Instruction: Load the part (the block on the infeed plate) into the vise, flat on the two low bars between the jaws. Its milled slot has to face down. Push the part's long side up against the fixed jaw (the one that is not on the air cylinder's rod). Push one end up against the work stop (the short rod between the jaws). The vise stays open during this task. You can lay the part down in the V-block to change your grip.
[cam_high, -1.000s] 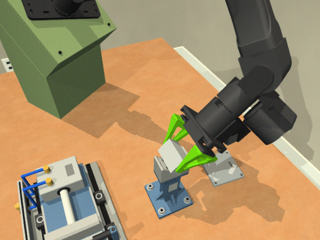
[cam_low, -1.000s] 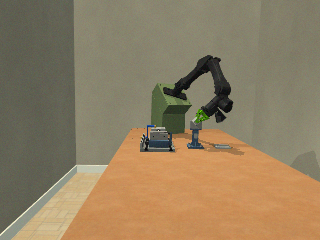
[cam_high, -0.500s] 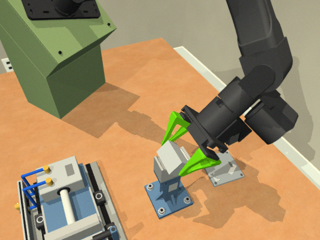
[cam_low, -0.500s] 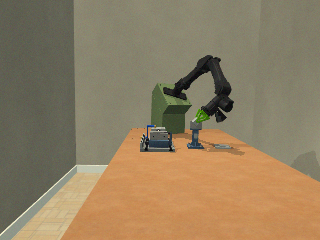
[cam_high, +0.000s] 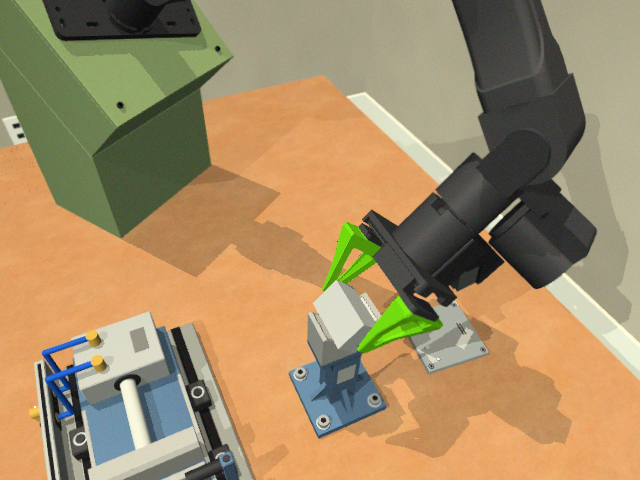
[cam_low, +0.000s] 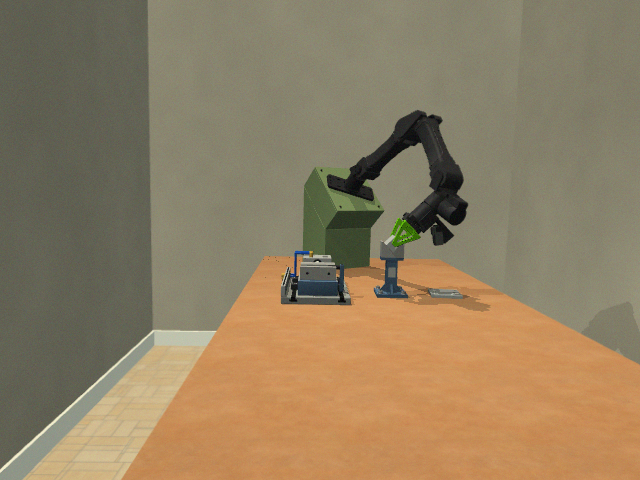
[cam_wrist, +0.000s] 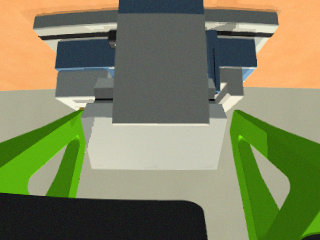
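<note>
The grey part is 1 cm below my hand. From my hand the other things lie so: moving jaw (1 cm ahead, 23 cm to the right, 8 cm below); then infeed plate (1 cm ahead, 16 cm to the left, 16 cm below); then work stop (4 cm ahead, 18 cm to the right, 7 cm below).
</note>
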